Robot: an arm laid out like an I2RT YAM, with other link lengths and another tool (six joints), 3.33 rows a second.
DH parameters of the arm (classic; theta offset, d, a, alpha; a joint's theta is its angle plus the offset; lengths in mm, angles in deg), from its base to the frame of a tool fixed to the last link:
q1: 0 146.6 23.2 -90
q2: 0 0 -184.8 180
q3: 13.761 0 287.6 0
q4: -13.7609 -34.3 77 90
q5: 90 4 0 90
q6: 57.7 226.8 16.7 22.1
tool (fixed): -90 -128.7 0 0
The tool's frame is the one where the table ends.
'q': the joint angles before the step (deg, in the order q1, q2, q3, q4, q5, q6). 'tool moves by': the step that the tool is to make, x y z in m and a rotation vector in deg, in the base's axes. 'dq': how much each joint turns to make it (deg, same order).
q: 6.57, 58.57, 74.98, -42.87, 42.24, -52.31
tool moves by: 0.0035, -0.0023, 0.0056, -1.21, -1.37, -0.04
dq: -0.21, -0.01, -0.04, 2.43, 0.43, -1.76
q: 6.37, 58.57, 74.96, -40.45, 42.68, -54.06
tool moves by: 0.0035, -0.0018, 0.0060, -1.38, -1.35, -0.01
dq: -0.06, 0.05, -0.01, 2.58, 0.54, -1.94
